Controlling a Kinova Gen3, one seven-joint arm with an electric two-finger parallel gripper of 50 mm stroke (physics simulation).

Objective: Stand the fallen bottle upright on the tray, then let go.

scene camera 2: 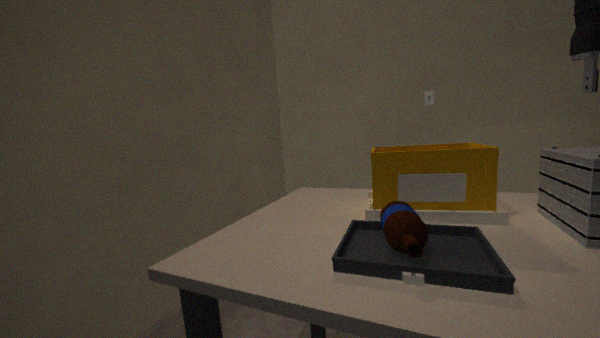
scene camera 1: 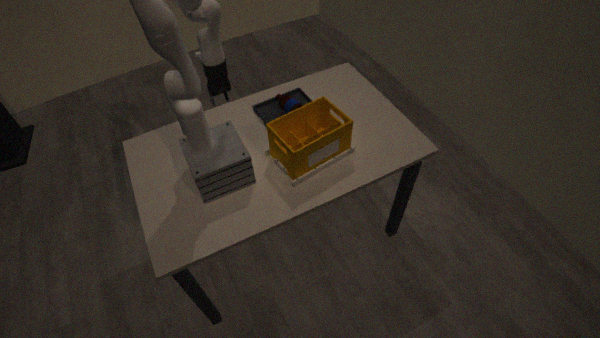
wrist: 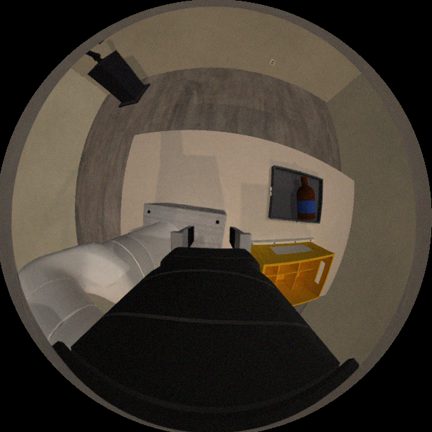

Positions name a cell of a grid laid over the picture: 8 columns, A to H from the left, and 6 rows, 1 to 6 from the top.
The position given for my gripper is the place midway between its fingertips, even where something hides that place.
Note:
I see my gripper (scene camera 1: C2) and a brown bottle (scene camera 2: F5).
My gripper also shows in the wrist view (wrist: D4).

